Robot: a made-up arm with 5 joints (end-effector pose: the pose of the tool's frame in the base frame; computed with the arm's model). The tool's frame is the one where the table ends. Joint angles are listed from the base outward.
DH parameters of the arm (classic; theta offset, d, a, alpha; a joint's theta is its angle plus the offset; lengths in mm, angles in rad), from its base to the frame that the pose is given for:
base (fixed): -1.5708 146.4 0 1.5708
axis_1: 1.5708 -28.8 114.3 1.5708
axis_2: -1.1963 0 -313.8 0
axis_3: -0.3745 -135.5 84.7 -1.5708
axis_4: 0 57.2 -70.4 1.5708
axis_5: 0 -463.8 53.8 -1.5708
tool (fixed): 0 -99.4 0 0
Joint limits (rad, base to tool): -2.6..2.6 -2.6..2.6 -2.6..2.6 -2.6..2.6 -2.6..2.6
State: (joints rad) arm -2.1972 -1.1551 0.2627 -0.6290 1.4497
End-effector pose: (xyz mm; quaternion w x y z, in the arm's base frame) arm 124.6 -365.6 486.7 0.6696 0.6846 -0.0118 -0.2877
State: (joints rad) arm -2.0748 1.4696 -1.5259 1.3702 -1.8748
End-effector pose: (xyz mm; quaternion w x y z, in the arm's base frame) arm -289.8 89.1 252.9 0.6539 0.1255 -0.0109 0.7460
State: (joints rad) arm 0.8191 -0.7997 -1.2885 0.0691 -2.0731
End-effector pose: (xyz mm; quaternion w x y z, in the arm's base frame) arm -142.3 639.7 -57.1 0.4473 -0.1945 -0.8139 0.3157
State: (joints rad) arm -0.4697 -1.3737 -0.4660 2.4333 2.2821
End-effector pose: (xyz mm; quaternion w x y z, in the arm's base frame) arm 67.6 -447.1 504.9 0.1365 0.8835 0.0287 -0.4471
